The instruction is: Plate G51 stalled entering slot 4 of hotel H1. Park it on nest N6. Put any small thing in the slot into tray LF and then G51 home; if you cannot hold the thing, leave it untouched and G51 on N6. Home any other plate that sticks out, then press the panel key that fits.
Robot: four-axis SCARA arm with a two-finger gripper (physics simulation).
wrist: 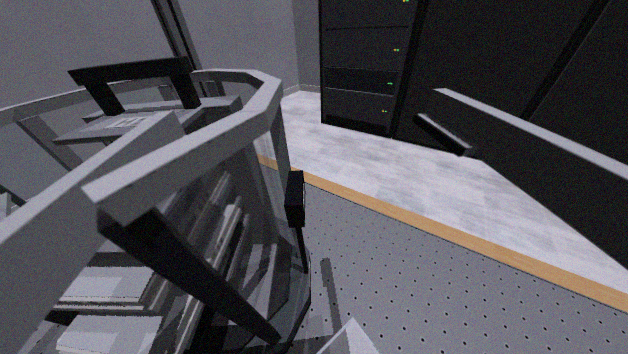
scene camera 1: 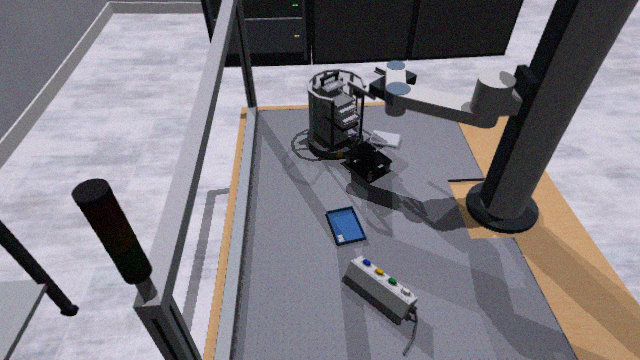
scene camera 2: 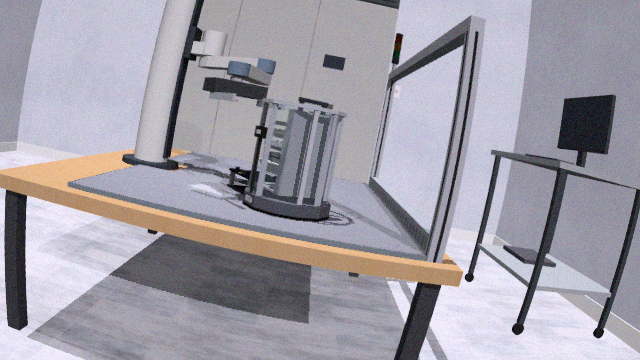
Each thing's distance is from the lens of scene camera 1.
round plate rack (scene camera 1: 327,89): 173 cm
